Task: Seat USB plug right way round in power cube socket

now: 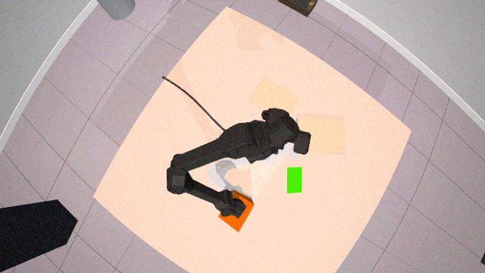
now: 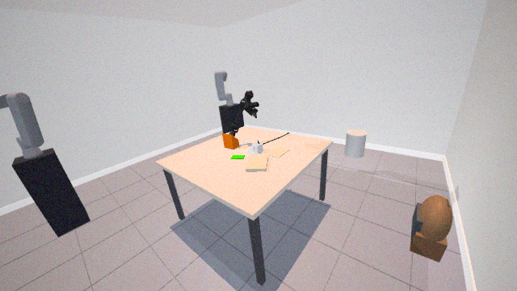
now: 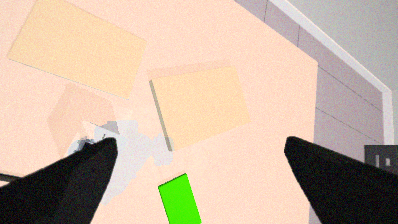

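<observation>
The black USB plug lies 2 cm behind my gripper tip, 4 cm to the left of it and 26 cm below it. From my gripper tip the other things lie so: tan flat pad: 17 cm ahead, 10 cm to the left, 35 cm below; then thick tan block: 15 cm ahead, 18 cm to the right, 34 cm below; then green block: 10 cm behind, 18 cm to the right, 35 cm below.
</observation>
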